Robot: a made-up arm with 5 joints.
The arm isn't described. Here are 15 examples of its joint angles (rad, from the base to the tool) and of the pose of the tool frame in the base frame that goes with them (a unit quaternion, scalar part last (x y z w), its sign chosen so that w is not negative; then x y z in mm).
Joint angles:
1: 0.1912 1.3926 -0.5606 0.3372 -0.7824
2: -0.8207 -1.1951 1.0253 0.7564 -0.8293
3: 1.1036 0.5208 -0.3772 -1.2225 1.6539
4: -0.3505 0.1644 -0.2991 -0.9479 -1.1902
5: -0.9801 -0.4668 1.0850 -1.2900 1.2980
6: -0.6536 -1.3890 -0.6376 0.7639 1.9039
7: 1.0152 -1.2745 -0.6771 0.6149 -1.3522
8: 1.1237 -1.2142 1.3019 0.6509 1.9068
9: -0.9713 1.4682 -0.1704 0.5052 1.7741
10: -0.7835 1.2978 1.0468 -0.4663 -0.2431
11: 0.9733 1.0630 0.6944 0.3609 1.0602
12: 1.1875 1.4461 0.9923 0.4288 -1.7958
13: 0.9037 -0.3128 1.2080 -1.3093 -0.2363
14: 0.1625 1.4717 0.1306 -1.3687 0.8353
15: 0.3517 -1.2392 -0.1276 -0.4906 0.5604
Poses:
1: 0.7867 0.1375 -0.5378 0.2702 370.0 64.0 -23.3
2: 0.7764 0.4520 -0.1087 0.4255 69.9 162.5 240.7
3: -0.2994 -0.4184 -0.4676 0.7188 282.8 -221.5 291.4
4: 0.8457 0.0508 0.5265 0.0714 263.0 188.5 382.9
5: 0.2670 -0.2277 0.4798 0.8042 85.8 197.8 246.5
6: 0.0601 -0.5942 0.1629 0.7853 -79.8 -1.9 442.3
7: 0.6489 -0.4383 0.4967 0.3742 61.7 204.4 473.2
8: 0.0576 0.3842 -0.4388 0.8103 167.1 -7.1 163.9
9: -0.4199 0.6606 0.3585 0.5087 88.2 180.7 -63.4
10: 0.2400 0.6372 -0.4486 0.5790 15.8 111.7 15.3
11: 0.5039 0.6879 -0.4162 0.3158 177.4 29.2 19.0
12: -0.0504 0.1682 0.8073 0.5634 133.0 78.9 33.6
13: 0.6361 -0.4501 -0.1192 0.6153 239.3 -23.8 228.6
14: 0.3647 0.0794 -0.1170 0.9203 282.5 84.1 -32.4
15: 0.1628 -0.7407 0.2899 0.5838 35.4 141.3 471.0
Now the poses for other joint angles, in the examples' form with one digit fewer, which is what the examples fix.
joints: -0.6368 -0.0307 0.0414 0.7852 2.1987
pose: -0.386 0.261 0.388 0.795 214 212 236
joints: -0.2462 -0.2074 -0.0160 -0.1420 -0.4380
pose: 0.835 0.005 0.217 0.505 269 176 370
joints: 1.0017 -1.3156 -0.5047 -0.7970 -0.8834
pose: 0.058 -0.403 0.756 0.513 40 251 419
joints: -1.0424 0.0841 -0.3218 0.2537 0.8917
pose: 0.285 0.172 0.467 0.819 131 311 311
